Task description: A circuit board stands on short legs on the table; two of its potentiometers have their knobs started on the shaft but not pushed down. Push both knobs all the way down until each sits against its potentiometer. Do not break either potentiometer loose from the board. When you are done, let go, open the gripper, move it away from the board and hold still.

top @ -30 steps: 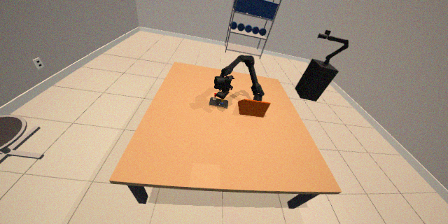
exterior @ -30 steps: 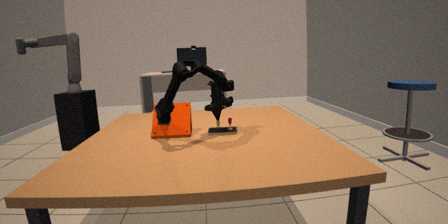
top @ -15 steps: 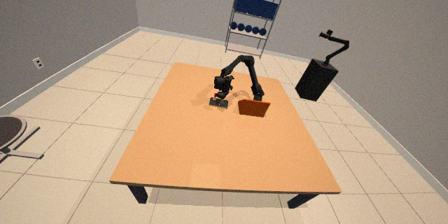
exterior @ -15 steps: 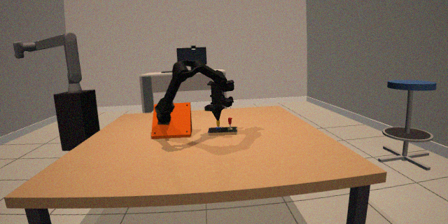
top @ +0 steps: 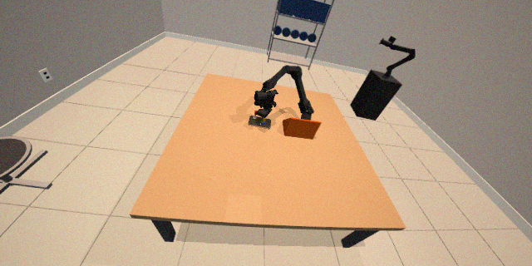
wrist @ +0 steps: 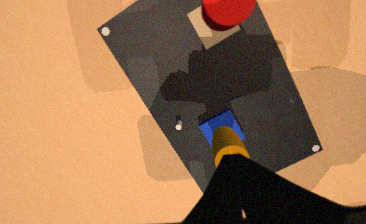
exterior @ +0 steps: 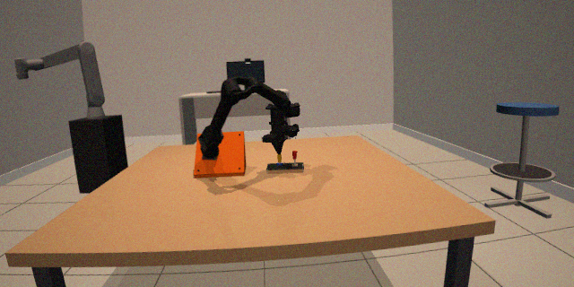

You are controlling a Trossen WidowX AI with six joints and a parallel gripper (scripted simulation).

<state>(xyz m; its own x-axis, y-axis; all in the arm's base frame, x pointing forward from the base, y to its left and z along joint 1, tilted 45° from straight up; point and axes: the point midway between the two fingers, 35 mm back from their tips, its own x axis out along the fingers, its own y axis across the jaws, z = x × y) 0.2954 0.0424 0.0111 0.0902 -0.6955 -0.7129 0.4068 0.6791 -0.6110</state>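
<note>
The yellow knob lies 20 mm below my gripper tip. The rest, counted from my gripper tip: red knob 70 mm ahead, 30 mm to the right.
</note>
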